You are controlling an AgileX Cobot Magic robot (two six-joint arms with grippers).
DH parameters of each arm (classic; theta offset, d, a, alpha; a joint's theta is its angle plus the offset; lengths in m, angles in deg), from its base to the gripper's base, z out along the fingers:
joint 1: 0 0.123 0 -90
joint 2: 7.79 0 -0.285 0
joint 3: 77.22 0 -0.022 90
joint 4: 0 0.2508 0 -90
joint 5: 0 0 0.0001 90
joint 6: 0 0.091 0 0
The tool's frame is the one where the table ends.
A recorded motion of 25 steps. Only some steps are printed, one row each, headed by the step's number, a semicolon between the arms.
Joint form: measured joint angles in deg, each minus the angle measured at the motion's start. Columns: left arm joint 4, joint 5, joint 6, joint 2, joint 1, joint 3; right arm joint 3, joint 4, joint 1, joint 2, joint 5, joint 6.
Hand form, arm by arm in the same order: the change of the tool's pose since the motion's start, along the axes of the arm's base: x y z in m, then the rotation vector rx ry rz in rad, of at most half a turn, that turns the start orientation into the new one. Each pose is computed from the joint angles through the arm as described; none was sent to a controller.
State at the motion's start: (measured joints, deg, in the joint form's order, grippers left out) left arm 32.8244 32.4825 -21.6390 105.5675 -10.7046 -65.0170; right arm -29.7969 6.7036 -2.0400 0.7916 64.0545 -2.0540
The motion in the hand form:
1: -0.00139 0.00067 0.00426 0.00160 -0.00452 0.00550; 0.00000 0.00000 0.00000 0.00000 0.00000 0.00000
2: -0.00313 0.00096 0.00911 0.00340 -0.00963 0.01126; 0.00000 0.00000 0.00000 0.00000 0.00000 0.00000
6: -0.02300 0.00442 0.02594 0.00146 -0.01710 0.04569; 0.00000 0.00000 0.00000 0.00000 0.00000 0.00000
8: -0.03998 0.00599 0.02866 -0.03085 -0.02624 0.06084; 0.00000 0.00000 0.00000 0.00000 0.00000 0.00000
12: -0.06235 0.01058 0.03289 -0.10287 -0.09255 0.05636; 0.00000 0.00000 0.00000 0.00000 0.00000 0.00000
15: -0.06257 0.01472 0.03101 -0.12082 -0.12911 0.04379; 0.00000 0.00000 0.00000 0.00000 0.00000 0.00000
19: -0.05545 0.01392 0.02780 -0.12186 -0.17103 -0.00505; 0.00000 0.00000 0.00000 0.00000 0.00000 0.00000
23: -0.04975 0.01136 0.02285 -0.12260 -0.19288 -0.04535; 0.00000 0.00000 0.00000 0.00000 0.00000 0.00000
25: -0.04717 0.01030 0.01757 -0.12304 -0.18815 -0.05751; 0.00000 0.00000 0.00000 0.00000 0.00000 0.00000
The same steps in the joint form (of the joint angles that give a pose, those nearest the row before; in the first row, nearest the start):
1: -0.02 0.57 -0.06 -0.70 0.00 0.00; 0.00 0.00 0.00 0.00 0.00 0.00
2: -0.02 1.26 -0.19 -1.51 -0.08 0.00; 0.00 0.00 0.00 0.00 0.00 0.00
6: -0.28 3.66 -1.41 -6.65 -0.38 3.05; 0.00 0.00 0.00 0.00 0.00 0.00
8: -1.42 2.44 -2.34 -10.18 -0.38 6.99; 0.00 0.00 0.00 0.00 0.00 0.00
12: -2.96 -3.57 -2.90 -15.82 0.64 13.36; 0.00 0.00 0.00 0.00 0.00 0.00
15: -2.32 -7.33 -3.01 -16.23 1.83 14.76; 0.00 0.00 0.00 0.00 0.00 0.00
19: 0.13 -11.71 -3.28 -15.03 2.26 14.84; 0.00 0.00 0.00 0.00 0.00 0.00
23: 2.37 -14.88 -3.97 -13.64 2.26 14.84; 0.00 0.00 0.00 0.00 0.00 0.00
25: 2.98 -15.91 -4.14 -12.54 2.26 14.84; 0.00 0.00 0.00 0.00 0.00 0.00

